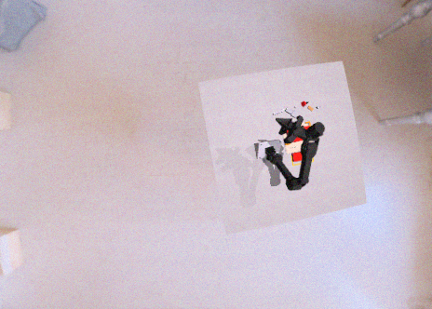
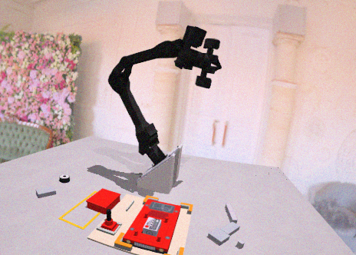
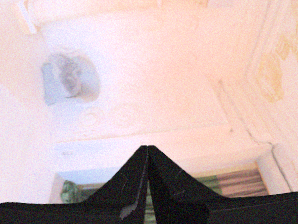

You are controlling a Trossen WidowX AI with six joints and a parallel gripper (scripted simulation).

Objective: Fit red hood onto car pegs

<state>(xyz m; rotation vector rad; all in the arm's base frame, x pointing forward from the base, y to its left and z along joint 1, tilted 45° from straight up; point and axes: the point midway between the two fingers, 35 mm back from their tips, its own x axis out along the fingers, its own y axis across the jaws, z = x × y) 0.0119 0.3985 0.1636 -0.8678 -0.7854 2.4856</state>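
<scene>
The red hood is 30 cm ahead of my gripper tip, 32 cm to the right of it and 47 cm below it. Also, from my gripper tip: grey engine block 39 cm ahead, 14 cm to the right, 46 cm below.
</scene>
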